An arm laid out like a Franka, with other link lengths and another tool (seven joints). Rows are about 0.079 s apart.
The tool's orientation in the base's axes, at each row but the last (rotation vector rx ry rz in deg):
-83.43 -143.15 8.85
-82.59 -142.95 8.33
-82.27 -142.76 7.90
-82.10 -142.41 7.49
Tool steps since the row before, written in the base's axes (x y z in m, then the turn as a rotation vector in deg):
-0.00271 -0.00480 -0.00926 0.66 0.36 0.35
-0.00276 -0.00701 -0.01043 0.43 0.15 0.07
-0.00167 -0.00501 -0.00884 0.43 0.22 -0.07
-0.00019 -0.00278 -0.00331 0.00 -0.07 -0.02
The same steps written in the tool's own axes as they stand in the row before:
-0.00434 -0.00269 0.00949 0.06 0.66 -0.50
-0.00651 -0.00363 0.01049 -0.06 0.42 -0.18
-0.00509 -0.00207 0.00871 -0.03 0.49 -0.04
-0.00292 -0.00087 0.00307 -0.06 -0.03 0.02

